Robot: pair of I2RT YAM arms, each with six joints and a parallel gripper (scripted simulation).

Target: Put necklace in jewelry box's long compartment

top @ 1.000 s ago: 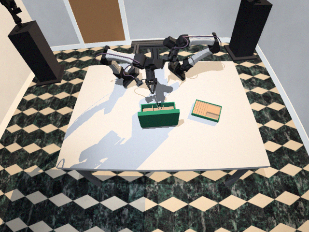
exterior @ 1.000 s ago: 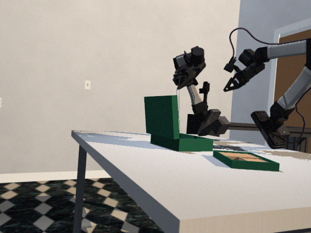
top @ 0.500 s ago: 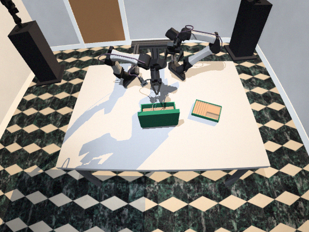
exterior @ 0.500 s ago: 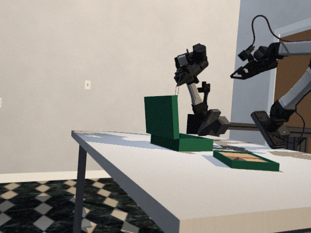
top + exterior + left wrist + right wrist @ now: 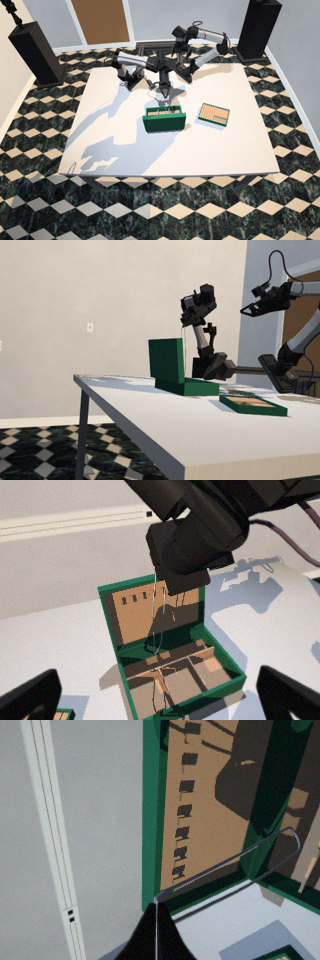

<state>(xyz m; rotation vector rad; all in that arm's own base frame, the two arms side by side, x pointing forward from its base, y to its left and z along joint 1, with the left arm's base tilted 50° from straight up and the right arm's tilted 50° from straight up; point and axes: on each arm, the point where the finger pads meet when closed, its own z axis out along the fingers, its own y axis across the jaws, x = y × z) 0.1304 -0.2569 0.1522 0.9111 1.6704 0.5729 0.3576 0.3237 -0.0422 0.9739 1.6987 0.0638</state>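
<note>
The green jewelry box is 190 mm below my right hand, 20 mm to the right of it and 20 mm behind it. Round my right hand: shallow green tray 370 mm to the left, 300 mm below, 20 mm behind.
</note>
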